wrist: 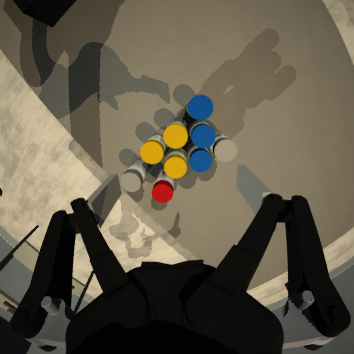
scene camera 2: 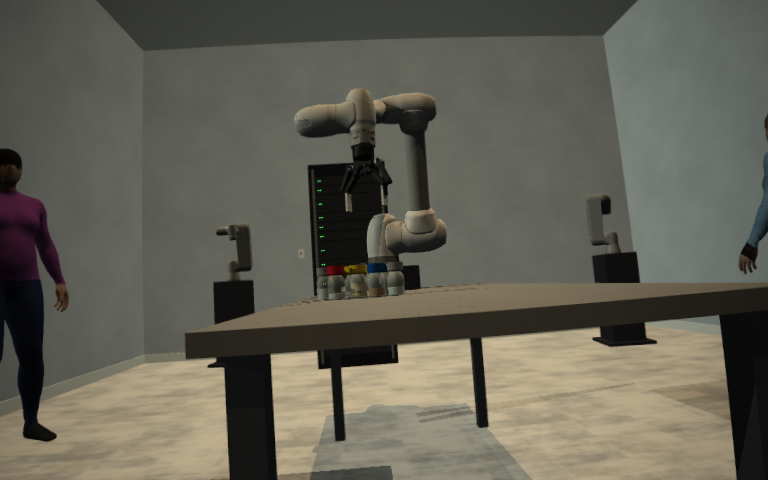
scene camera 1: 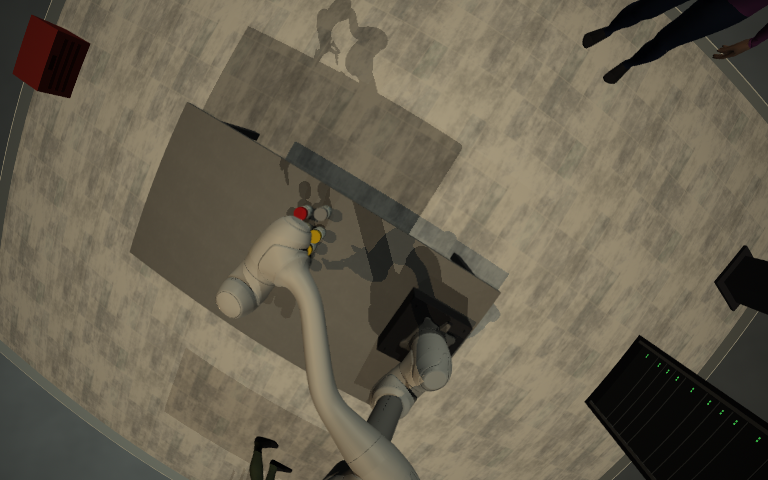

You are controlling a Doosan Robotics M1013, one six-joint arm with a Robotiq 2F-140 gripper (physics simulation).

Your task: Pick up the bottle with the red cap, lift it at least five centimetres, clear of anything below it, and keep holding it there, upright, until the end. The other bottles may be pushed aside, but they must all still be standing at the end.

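Frame: origin at the arm's base, x ahead, y left, z up, level; centimetres.
Where they show: gripper, fingertip midpoint: [wrist: 176, 179] [scene camera 2: 366, 208]; arm's base, link origin: [scene camera 1: 427, 341].
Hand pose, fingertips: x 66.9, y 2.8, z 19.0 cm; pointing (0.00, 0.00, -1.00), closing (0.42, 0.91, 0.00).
Things, the pixels of their top centre, and the offset from my fingertips.
- red-capped bottle, top centre: [wrist: 161, 193] [scene camera 2: 335, 266] [scene camera 1: 299, 213] dx +9.1, dy -9.9, dz -19.2 cm
- yellow-capped bottle, top centre: [wrist: 174, 167] [scene camera 2: 357, 265] dx +4.6, dy -3.6, dz -19.2 cm
The red-capped bottle [scene camera 1: 300, 213] [scene camera 2: 336, 281] [wrist: 162, 192] stands upright on the table at the edge of a tight group. Beside it are a grey-capped bottle [scene camera 1: 321, 213] [wrist: 131, 182] and a yellow-capped bottle [wrist: 175, 167]. Two more yellow caps, three blue caps and another grey-capped bottle [wrist: 225, 150] show in the wrist view; those bottles stand too. My gripper [scene camera 2: 366, 203] [wrist: 176, 179] is wide open and empty, pointing down high above the bottles. In the wrist view the red cap appears between the fingers, nearer the left one. Scene camera 1 has the gripper hidden beneath the arm.
The bottles stand on a brown table [scene camera 1: 181, 186] [scene camera 2: 481, 321]. A black pedestal [scene camera 1: 396, 333] with a second, smaller-looking arm part over it is at the table's right end in scene camera 1. A dark rack with green lights [scene camera 1: 679, 413] and people stand away from the table.
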